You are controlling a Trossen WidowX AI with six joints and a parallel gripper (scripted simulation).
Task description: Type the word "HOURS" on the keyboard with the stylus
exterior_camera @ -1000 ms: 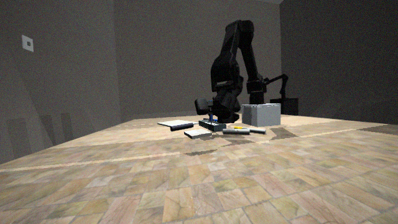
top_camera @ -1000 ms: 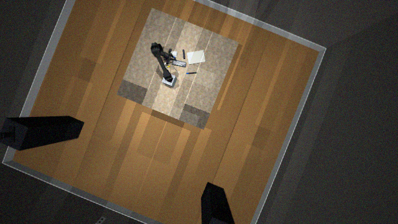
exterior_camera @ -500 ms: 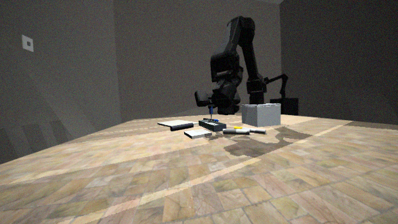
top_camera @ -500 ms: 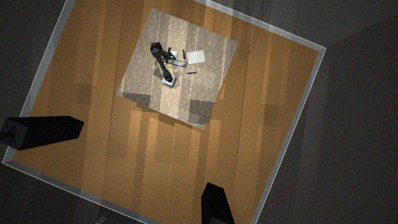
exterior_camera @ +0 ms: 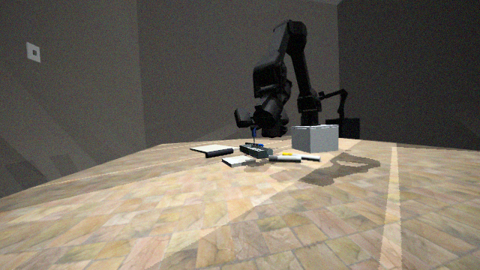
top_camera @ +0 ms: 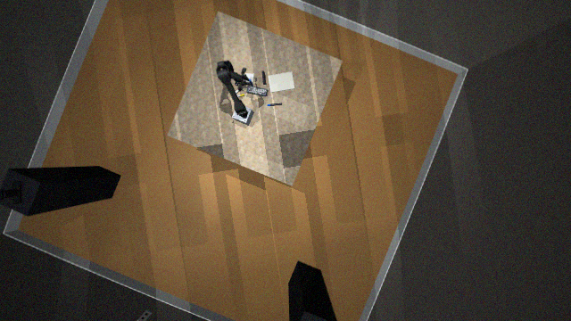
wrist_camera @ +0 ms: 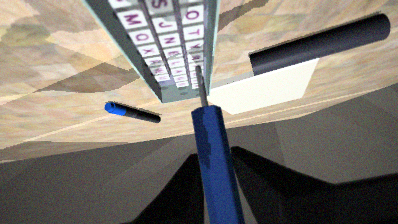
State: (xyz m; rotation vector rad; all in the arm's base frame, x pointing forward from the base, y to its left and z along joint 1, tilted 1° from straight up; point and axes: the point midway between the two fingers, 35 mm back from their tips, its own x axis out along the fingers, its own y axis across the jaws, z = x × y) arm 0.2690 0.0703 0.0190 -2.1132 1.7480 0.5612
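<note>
Now: the dark cylinder 130 mm ahead of my gripper tip, 50 mm to the right of it and 90 mm below it. From my gripper tip the other things lie so: blue stylus (10 mm below); then yellow-capped white marker (120 mm behind, 100 mm to the left, 90 mm below); then flat pad (80 mm ahead, 80 mm to the left, 100 mm below).
</note>
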